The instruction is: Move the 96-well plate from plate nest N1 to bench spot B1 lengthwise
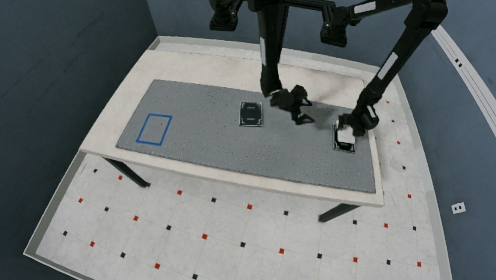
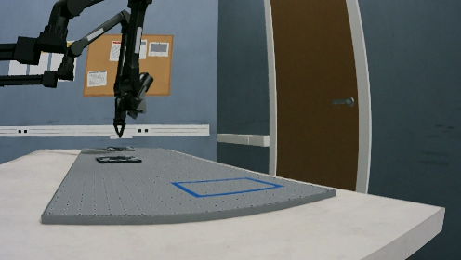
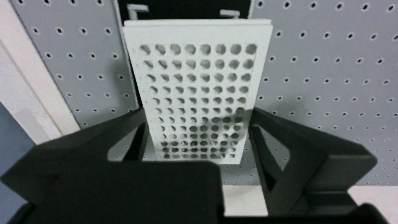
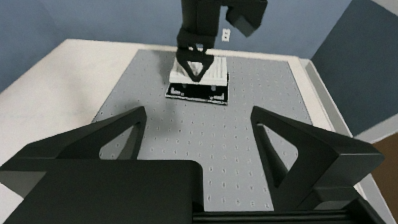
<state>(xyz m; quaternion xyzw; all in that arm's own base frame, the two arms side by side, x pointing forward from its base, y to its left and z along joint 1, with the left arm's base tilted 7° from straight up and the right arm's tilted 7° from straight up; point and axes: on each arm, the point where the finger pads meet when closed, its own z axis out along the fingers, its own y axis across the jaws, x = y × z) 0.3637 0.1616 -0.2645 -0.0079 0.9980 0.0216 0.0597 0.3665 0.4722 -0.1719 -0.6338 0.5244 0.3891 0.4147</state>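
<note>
Now: the white 96-well plate 20 mm behind my right hand, 220 mm to the left of it and 120 mm below it. The rest, counted from my right hand: black plate nest (20 mm behind, 240 mm to the left, 190 mm below).
My left hand is 70 mm above the black plate nest and 20 mm to the right of it. From my left hand the other things lie so: white 96-well plate 10 mm below.
</note>
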